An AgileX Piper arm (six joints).
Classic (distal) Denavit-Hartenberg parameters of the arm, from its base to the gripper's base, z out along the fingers. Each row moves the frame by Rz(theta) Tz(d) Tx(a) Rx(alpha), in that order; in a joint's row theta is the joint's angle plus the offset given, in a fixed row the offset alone. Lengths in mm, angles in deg.
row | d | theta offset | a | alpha
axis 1 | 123 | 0 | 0 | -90
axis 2 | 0 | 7.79 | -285 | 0
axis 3 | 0 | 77.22 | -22 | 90
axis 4 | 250.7 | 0 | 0 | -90
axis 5 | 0 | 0 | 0 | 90
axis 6 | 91 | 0 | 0 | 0
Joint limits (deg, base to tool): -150..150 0..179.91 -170..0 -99.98..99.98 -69.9..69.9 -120..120
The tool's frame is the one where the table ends.
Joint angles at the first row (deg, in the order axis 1, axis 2, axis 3, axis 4, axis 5, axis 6):
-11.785, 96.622, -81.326, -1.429, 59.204, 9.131
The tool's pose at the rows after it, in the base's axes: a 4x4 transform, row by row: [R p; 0 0 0 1], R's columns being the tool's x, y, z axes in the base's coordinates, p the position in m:
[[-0.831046 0.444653 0.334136 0.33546], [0.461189 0.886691 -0.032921 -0.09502], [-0.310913 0.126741 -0.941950 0.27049], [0 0 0 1]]
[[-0.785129 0.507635 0.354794 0.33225], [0.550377 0.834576 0.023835 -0.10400], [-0.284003 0.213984 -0.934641 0.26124], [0 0 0 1]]
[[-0.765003 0.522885 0.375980 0.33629], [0.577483 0.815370 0.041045 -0.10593], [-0.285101 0.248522 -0.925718 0.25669], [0 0 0 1]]
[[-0.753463 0.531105 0.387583 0.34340], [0.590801 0.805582 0.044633 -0.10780], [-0.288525 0.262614 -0.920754 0.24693], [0 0 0 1]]
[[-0.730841 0.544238 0.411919 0.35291], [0.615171 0.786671 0.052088 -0.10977], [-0.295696 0.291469 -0.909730 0.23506], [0 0 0 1]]
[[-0.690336 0.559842 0.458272 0.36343], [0.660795 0.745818 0.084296 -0.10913], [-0.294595 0.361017 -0.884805 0.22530], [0 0 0 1]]
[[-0.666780 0.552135 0.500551 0.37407], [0.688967 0.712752 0.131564 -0.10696], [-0.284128 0.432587 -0.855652 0.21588], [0 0 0 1]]
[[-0.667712 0.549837 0.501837 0.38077], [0.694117 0.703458 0.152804 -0.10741], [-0.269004 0.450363 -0.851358 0.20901], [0 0 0 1]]
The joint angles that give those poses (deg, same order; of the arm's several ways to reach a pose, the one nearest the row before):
-16.787, 96.563, -76.744, 4.497, 55.978, 9.131
-19.491, 96.856, -74.822, 10.011, 54.118, 9.131
-19.953, 97.712, -74.686, 12.150, 52.458, 9.131
-19.953, 99.465, -74.620, 13.120, 50.129, 9.131
-19.953, 101.678, -74.606, 15.065, 46.818, 9.131
-19.953, 103.712, -74.608, 20.115, 43.246, 8.436
-19.902, 105.890, -74.868, 26.811, 40.695, 5.159
-19.901, 107.737, -75.874, 28.904, 40.594, 3.877

